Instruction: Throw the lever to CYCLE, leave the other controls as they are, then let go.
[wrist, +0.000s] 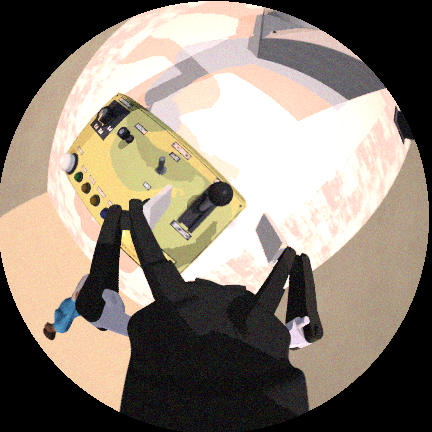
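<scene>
The yellow control box (100, 155) lies at the left to centre of the wrist view. Its lever (220, 194) has a black ball knob and leans over the upper-right end of a dark slot. A label (181, 230) at the slot's lower-left end is too small to read; the knob hides the other end. My gripper (216, 208) is open wide and empty. One finger pad shows over the box to the left of the lever, the other beyond the box's right edge. Both pads stand apart from the knob.
The box also carries a metal toggle (161, 165), a small black knob (125, 135), a rotary selector (105, 115), a white button (69, 163) and several coloured buttons (86, 187). A grey structure (310, 55) stands at the upper right. A human figure (65, 315) shows at the lower left.
</scene>
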